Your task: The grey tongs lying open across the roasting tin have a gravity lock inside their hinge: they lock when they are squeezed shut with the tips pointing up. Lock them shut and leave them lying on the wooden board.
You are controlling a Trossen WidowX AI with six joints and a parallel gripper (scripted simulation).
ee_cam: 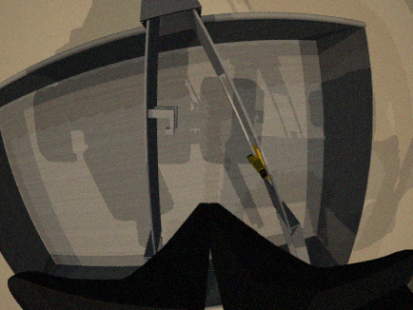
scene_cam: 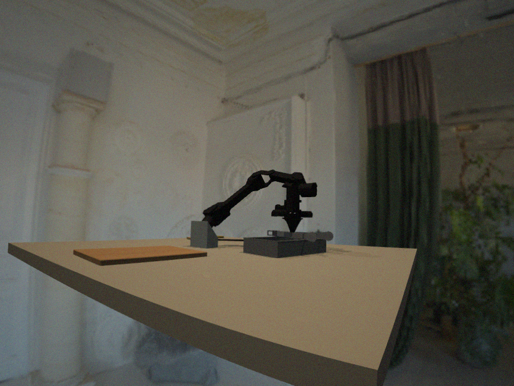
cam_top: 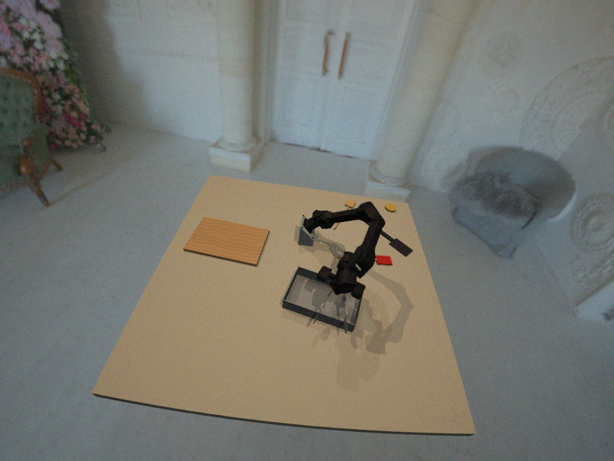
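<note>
The roasting tin lies 50 mm below my gripper tip and 40 mm to the right of it. The rest, counted from my gripper tip: black spatula: 490 mm behind, 270 mm to the left, 70 mm below; red spatula: 300 mm behind, 160 mm to the left, 70 mm below; wooden board: 550 mm to the right, 220 mm behind, 70 mm below.
</note>
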